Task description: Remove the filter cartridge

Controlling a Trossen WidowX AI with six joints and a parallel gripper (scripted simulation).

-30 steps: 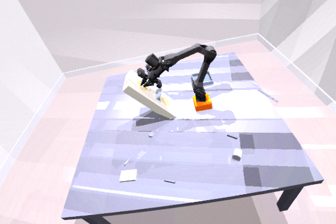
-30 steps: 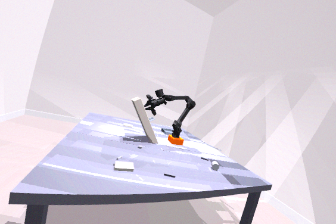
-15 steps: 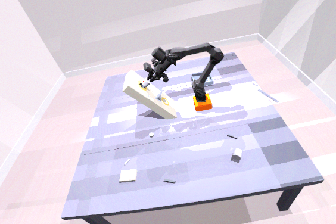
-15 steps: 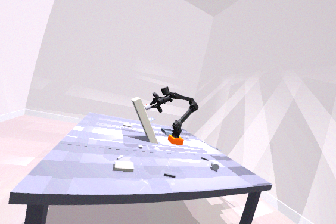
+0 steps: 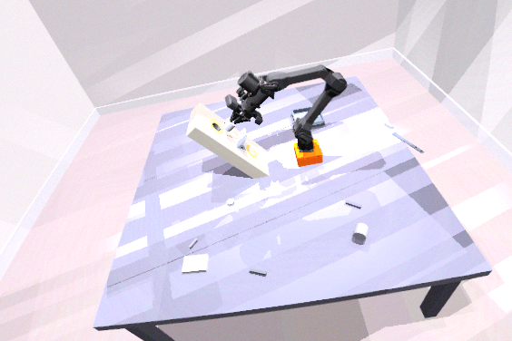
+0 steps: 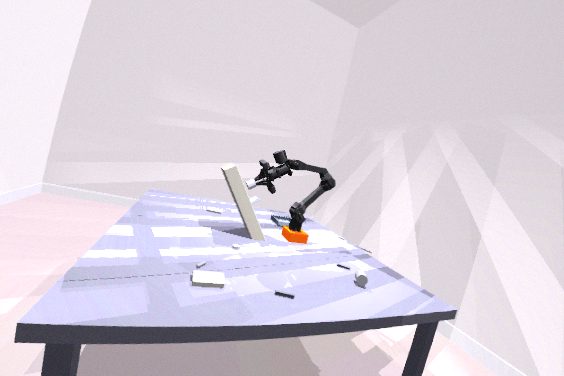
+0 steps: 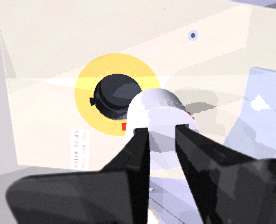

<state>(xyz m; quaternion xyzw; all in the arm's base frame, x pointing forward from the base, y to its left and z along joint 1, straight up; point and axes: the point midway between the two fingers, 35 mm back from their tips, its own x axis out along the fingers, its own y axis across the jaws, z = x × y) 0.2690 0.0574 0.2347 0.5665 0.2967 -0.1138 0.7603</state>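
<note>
Right now the cream service panel is 90 mm below my gripper tip, 30 mm ahead of it and 10 mm to the left of it. From my gripper tip the other things lie so: white round filter cartridge 10 mm below, 10 mm ahead; then tray 350 mm to the right, 300 mm behind, 250 mm below.
</note>
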